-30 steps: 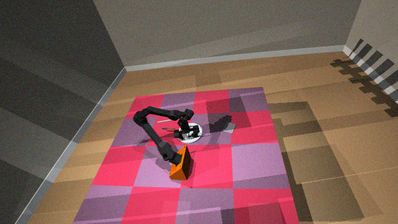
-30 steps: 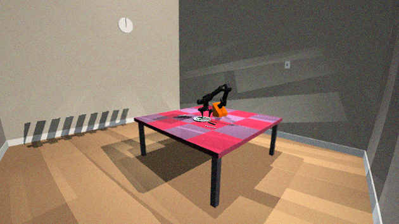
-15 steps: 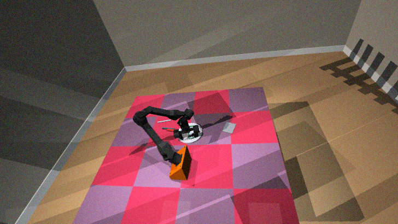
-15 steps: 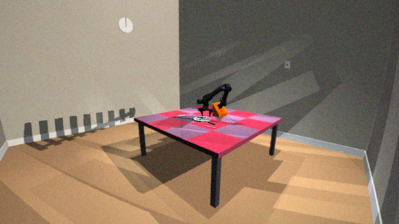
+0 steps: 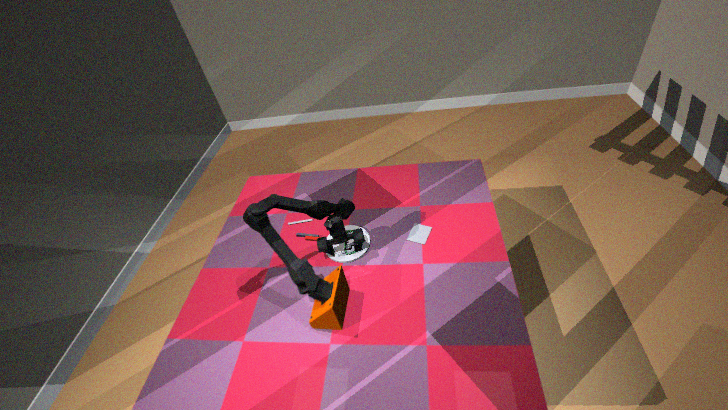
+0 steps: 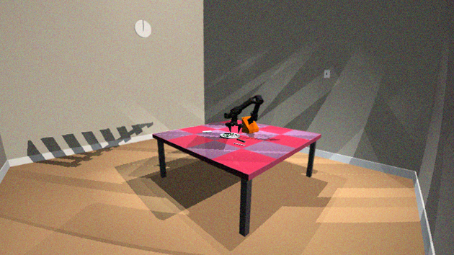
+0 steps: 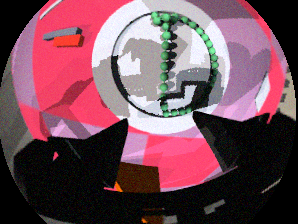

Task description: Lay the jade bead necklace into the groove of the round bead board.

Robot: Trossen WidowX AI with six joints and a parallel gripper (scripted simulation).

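Now: gripper tip 7 cm short of the round white bead board and 1 cm above it. Also, from my gripper tip: red-handled tool: 11 cm ahead, 17 cm to the left, 2 cm below; flat grey pad: 10 cm ahead, 31 cm to the right, 2 cm below; thin white rod: 22 cm ahead, 24 cm to the left, 2 cm below.
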